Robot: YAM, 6 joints.
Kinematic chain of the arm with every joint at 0, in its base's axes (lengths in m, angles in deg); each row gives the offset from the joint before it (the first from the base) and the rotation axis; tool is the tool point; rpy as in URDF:
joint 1: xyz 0 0 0.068 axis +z
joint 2: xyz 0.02 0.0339 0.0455 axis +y
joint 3: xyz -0.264 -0.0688 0 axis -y
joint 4: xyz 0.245 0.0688 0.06 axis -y
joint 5: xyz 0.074 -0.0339 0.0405 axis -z
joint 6: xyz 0.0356 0 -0.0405 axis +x
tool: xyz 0 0 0 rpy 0 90 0
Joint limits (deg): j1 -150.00..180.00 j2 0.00..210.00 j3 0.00..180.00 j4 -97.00..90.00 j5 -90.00..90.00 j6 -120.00..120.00
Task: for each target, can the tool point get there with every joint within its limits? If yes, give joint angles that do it. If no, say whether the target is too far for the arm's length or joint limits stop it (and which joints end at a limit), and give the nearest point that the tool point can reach.
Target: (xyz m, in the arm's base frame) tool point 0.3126 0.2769 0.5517
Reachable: yes | joints 45.43 115.52 133.95 24.90 52.85 96.81
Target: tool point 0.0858 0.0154 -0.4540
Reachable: no: joint limits stop it (at a limit: joint 2) | nearest point 0.1209 0.0217 -0.3578 | short by 0.103 m
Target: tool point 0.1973 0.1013 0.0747
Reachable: yes | joints 19.26 102.36 14.25 52.50 -59.01 12.44
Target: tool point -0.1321 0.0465 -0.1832
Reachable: yes | joints 147.34 183.50 39.53 64.06 -64.45 14.95
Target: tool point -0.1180 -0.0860 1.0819
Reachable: no: too far | nearest point -0.0814 -0.0593 0.7341 | short by 0.351 m
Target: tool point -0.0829 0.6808 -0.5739
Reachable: no: too far | nearest point -0.0571 0.4690 -0.3028 | short by 0.345 m
